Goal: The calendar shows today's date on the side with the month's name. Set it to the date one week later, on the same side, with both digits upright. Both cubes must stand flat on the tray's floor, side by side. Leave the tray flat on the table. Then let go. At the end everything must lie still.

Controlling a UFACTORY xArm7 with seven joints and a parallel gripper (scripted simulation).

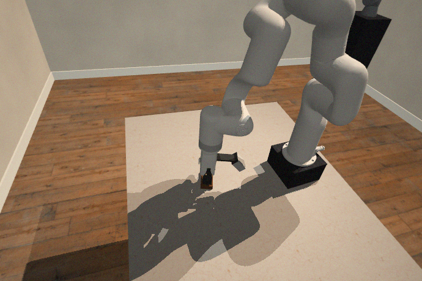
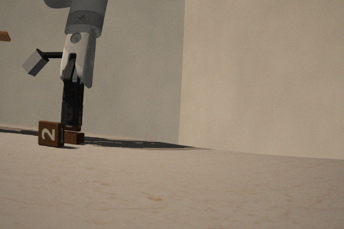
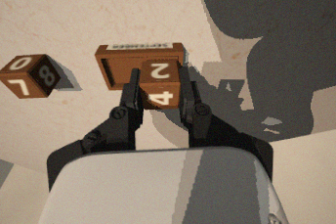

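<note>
My gripper is now 1 cm past the brown calendar tray, 2 cm to the left of it and 4 cm above it.
</note>
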